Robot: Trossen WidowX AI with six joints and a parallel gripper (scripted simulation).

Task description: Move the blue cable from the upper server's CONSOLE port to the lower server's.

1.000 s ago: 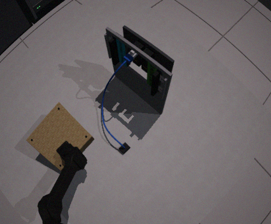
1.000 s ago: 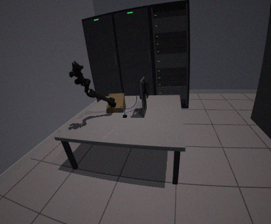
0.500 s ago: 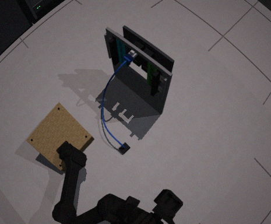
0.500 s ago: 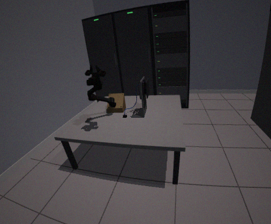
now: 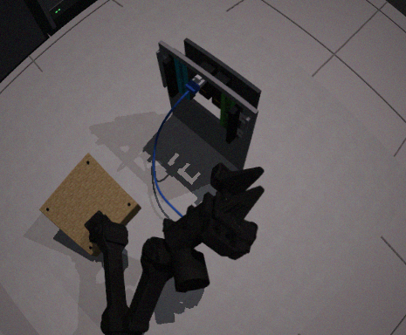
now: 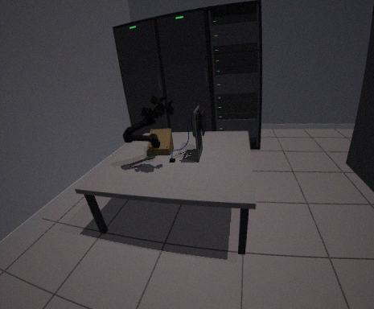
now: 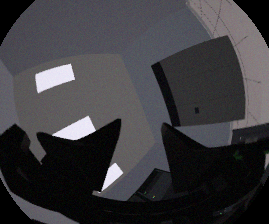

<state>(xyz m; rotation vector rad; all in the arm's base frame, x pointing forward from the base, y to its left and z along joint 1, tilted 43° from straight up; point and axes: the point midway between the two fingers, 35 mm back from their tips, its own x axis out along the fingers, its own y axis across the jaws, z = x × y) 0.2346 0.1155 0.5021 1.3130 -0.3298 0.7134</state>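
The plug is 27 cm to the left of my gripper tip, 19 cm below it and 13 cm ahead of it.
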